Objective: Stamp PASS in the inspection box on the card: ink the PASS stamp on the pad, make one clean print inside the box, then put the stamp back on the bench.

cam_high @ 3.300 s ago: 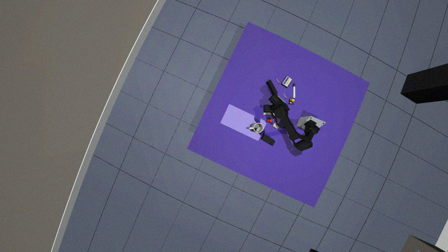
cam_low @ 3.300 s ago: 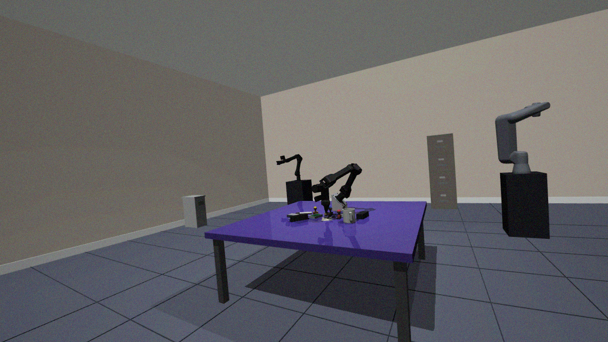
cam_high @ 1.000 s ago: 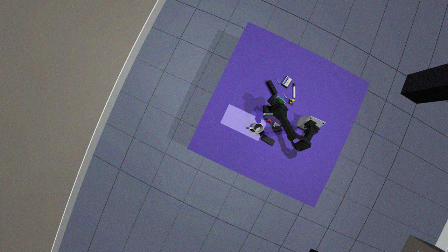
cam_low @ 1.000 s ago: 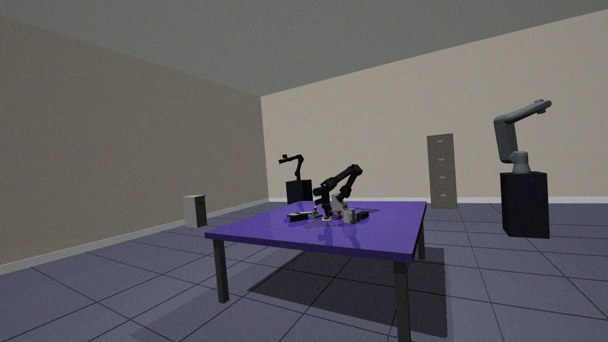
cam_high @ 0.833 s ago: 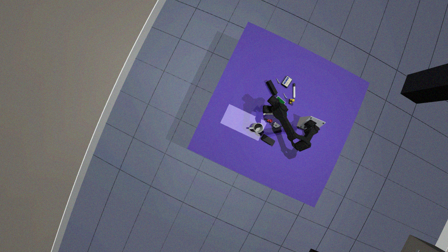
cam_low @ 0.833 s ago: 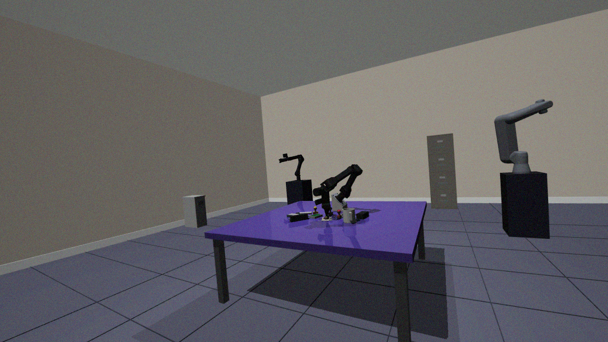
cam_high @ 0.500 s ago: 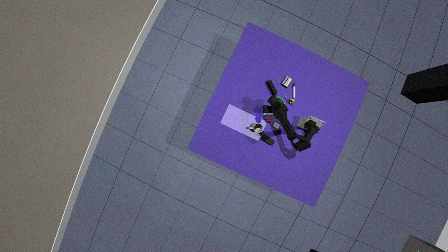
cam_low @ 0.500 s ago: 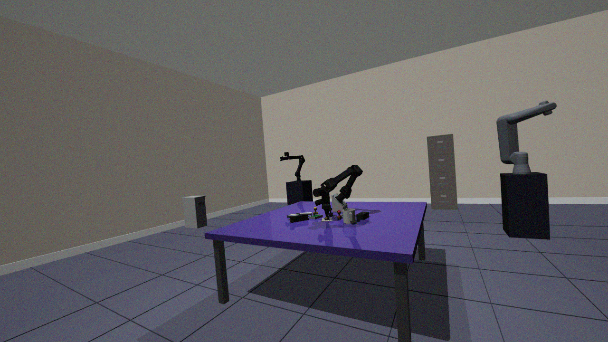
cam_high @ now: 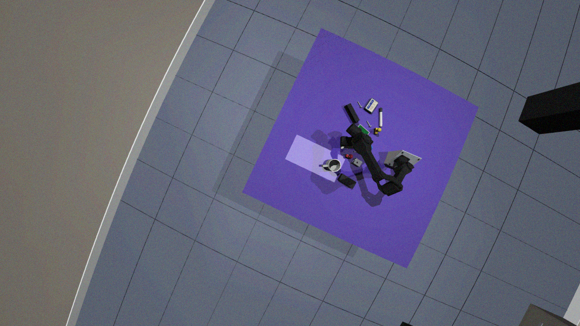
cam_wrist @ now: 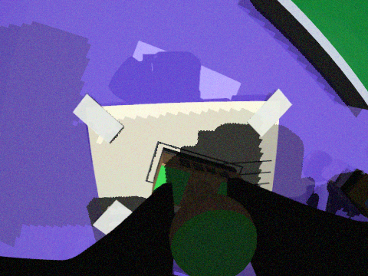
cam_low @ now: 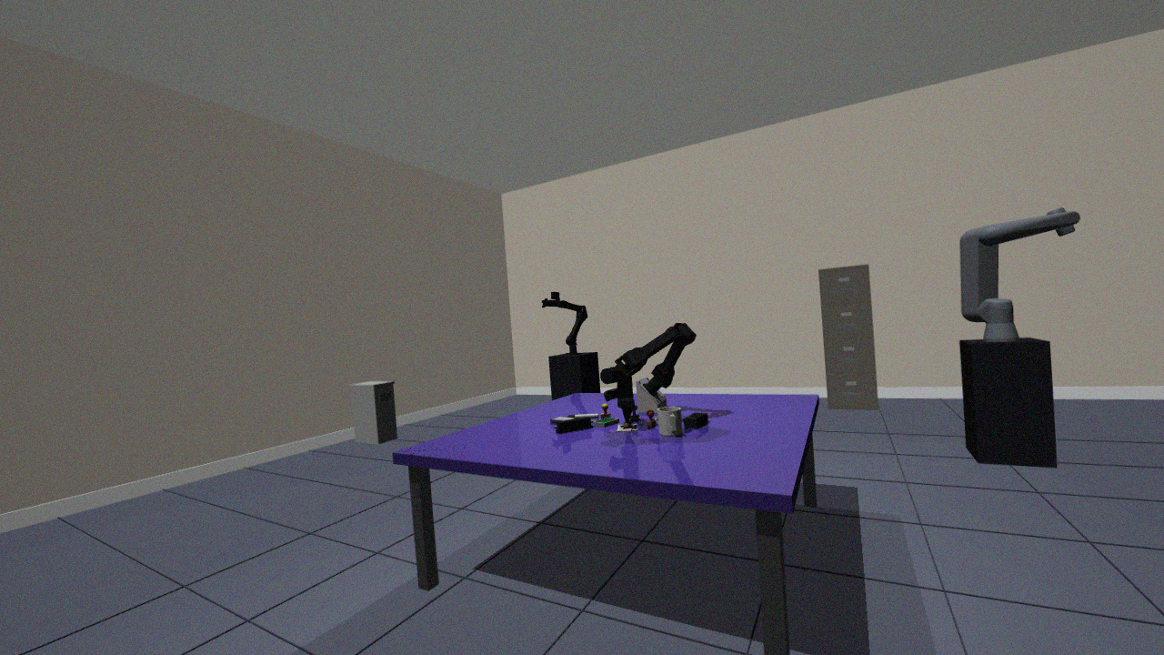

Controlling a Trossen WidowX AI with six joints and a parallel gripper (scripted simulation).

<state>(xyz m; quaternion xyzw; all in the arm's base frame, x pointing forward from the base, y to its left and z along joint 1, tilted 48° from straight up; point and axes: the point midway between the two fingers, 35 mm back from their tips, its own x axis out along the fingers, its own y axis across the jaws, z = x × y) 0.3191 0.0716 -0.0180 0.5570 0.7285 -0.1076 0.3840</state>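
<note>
Now: gripper tip right at the green stamp. Round my gripper tip: cream card: 30 mm below; green ink pad: 110 mm to the right, 40 mm behind, 20 mm below; red stamp: 90 mm to the left, 30 mm behind.
</note>
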